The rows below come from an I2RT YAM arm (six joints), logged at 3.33 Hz.
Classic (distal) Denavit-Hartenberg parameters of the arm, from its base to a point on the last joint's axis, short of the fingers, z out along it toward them. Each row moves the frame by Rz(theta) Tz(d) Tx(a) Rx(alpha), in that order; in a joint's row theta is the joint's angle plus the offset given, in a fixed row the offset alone. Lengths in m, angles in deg.
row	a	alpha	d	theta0
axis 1	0.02	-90	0.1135	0
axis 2	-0.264	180	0	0
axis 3	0.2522	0	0	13.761
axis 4	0.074	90	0	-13.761
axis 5	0	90	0	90
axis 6	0	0	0.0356	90
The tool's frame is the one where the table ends.
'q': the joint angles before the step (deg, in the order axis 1, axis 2, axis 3, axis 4, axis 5, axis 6). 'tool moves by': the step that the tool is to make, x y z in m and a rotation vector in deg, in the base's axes. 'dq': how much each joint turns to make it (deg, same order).
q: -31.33, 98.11, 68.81, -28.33, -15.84, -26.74
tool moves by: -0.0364, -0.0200, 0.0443, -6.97, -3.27, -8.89
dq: -5.57, -8.18, -0.10, -1.37, 5.13, 0.41
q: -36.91, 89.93, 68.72, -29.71, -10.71, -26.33
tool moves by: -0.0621, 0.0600, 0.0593, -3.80, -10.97, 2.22
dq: 2.08, -22.45, -7.94, -2.91, -2.47, 2.30
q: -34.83, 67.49, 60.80, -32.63, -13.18, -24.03
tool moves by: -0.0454, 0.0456, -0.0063, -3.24, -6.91, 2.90
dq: 3.43, -17.12, -12.01, 2.73, -0.19, 1.20
